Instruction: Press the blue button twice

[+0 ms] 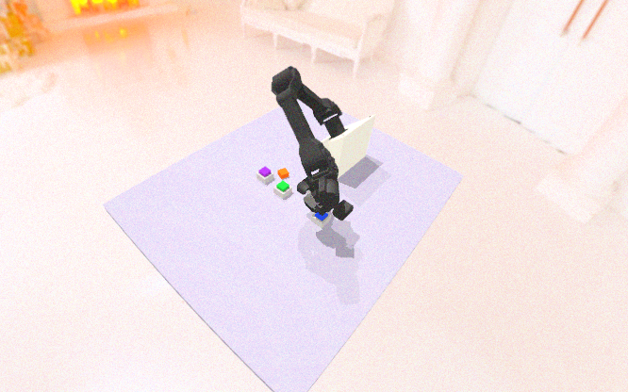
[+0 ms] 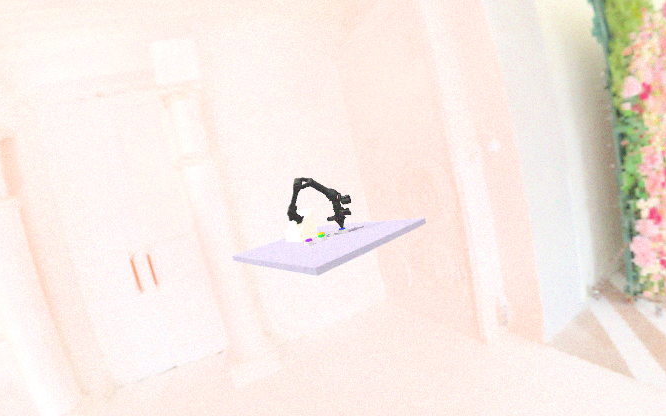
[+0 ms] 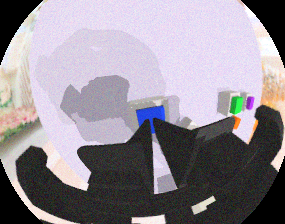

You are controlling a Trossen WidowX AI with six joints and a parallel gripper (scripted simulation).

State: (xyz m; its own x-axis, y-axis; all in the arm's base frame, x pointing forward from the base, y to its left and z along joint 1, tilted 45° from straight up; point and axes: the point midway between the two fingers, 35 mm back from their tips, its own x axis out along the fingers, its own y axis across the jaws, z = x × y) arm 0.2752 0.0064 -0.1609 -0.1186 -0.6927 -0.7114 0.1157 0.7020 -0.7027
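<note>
Right now the blue button is 1 cm below my gripper tip. From my gripper tip the other things lie so: yellow button 10 cm behind, 12 cm to the right; green button 3 cm behind, 18 cm to the right; orange block 10 cm behind, 23 cm to the right, 2 cm below.
</note>
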